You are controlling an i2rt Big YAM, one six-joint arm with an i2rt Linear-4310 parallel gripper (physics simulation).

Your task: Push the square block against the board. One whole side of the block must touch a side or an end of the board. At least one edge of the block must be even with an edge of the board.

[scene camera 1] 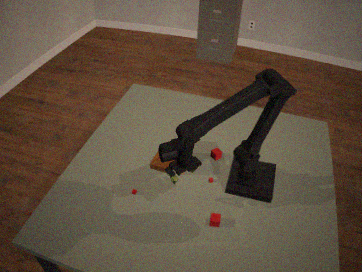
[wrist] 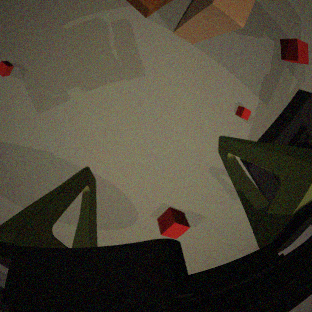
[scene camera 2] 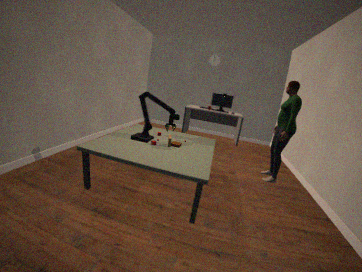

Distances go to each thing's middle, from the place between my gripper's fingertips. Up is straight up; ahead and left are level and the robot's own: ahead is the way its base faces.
Labels:
My gripper is now 5 cm short of the tan board (wrist: 193, 28), 19 cm to the left of it and 6 cm above it.

